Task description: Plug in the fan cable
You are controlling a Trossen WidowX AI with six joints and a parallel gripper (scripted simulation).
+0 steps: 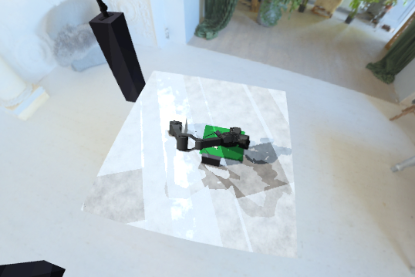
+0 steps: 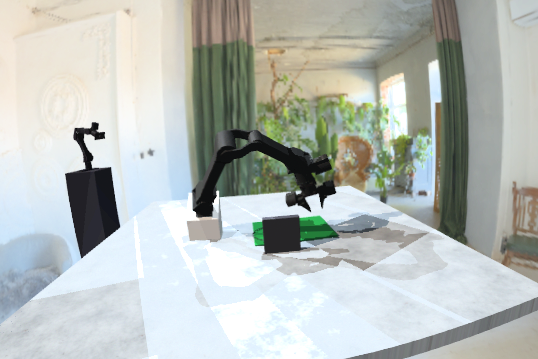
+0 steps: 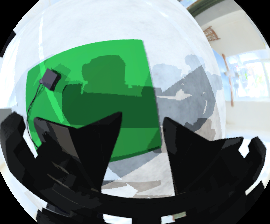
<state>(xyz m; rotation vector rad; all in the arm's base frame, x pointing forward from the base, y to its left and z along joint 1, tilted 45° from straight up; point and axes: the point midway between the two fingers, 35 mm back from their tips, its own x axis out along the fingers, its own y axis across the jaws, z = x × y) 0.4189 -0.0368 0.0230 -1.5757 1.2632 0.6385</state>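
Now: the dark plug 140 mm behind my gripper tip, 90 mm to the left of it and 70 mm below it. From my gripper tip the other things lie so: white header (150 mm behind, 80 mm below, 20 mm to the right); then green board (100 mm below, 100 mm behind, 30 mm to the left); then black fan (160 mm behind, 140 mm to the right, 20 mm below).
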